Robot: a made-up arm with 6 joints. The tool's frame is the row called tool.
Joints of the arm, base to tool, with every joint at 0 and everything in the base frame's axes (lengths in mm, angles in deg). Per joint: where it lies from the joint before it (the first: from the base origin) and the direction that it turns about. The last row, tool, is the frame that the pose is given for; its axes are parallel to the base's.
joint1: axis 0 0 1 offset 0 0 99.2
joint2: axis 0 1 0 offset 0 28.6 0
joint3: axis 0 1 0 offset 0 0 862.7
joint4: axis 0 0 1 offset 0 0 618.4
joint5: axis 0 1 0 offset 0 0 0
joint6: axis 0 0 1 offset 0 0 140
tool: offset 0 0 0
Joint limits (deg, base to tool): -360..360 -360..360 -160..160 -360..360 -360..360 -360..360
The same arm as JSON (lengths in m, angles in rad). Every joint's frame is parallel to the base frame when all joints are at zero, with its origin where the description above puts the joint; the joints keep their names.
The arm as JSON. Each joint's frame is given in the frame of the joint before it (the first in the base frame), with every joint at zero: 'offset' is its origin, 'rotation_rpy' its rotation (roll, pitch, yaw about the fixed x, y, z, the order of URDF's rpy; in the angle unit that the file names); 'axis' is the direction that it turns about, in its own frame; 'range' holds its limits. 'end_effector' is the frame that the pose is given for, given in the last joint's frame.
{"length_unit": "m", "angle_unit": "rad", "chain": [{"id": "joint1", "offset": [0.0, 0.0, 0.0992], "rotation_rpy": [0.0, 0.0, 0.0], "axis": "+z", "range": [-6.2832, 6.2832]}, {"id": "joint2", "offset": [0.0, 0.0286, 0.0], "rotation_rpy": [0.0, 0.0, 0.0], "axis": "+y", "range": [-6.2832, 6.2832]}, {"id": "joint3", "offset": [0.0, 0.0, 0.8627], "rotation_rpy": [0.0, 0.0, 0.0], "axis": "+y", "range": [-2.7925, 2.7925]}, {"id": "joint4", "offset": [0.0, 0.0, 0.6184], "rotation_rpy": [0.0, 0.0, 0.0], "axis": "+z", "range": [-6.2832, 6.2832]}, {"id": "joint5", "offset": [0.0, 0.0, 0.0], "rotation_rpy": [0.0, 0.0, 0.0], "axis": "+y", "range": [-6.2832, 6.2832]}, {"id": "joint6", "offset": [0.0, 0.0, 0.14], "rotation_rpy": [0.0, 0.0, 0.0], "axis": "+z", "range": [-6.2832, 6.2832]}], "end_effector": {"offset": [0.0, 0.0, 0.0], "rotation_rpy": [0.0, 0.0, 0.0]}}
